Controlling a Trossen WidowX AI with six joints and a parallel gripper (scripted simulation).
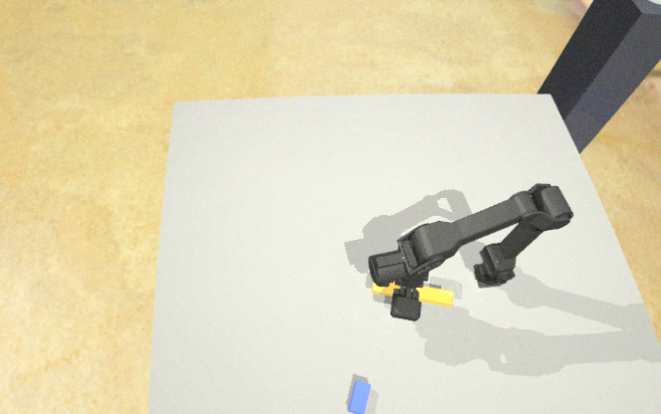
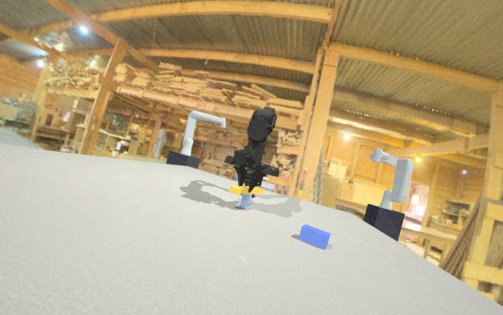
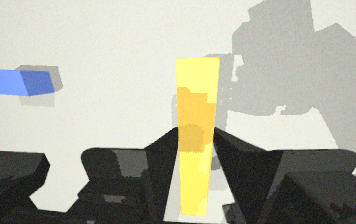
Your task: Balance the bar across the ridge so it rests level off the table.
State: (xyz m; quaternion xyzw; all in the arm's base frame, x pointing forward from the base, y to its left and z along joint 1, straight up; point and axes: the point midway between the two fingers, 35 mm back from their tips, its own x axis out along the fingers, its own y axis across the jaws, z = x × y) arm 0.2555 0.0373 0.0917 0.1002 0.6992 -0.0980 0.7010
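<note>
Now: the bar 3 cm behind my gripper tip and 1 cm to the left of it. Round my gripper tip: blue block (23 cm to the left, 13 cm ahead, 4 cm below).
</note>
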